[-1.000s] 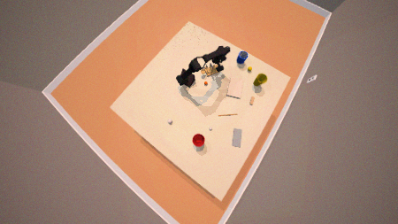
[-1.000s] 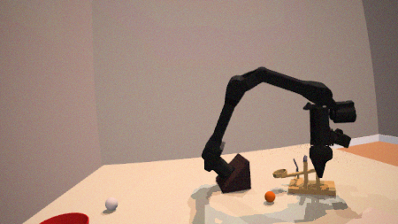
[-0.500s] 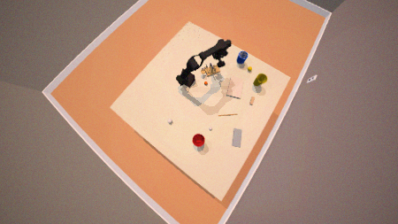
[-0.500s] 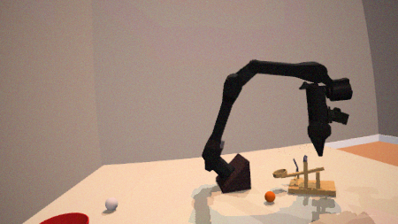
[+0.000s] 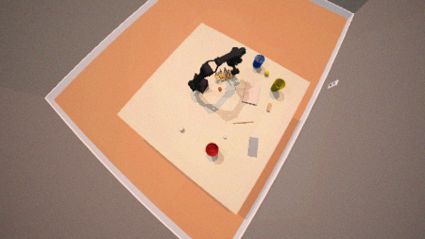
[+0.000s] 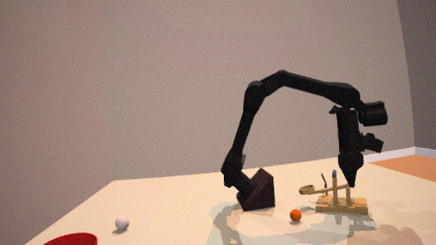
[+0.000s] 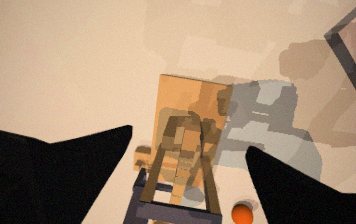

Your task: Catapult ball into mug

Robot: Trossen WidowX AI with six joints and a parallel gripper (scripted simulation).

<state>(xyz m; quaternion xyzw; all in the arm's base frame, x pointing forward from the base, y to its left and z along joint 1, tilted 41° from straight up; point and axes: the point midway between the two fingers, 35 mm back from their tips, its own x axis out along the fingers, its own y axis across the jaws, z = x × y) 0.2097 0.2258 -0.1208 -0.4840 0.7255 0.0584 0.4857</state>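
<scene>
Now: the orange ball 10 mm behind my gripper tip, 180 mm to the right of it and 60 mm below it. Round my gripper tip: wooden catapult (60 mm behind, 50 mm to the right, 30 mm below); blue mug (190 mm ahead, 220 mm to the left, 50 mm below); pale flat plate (260 mm ahead, 80 mm to the right, 70 mm below).
</scene>
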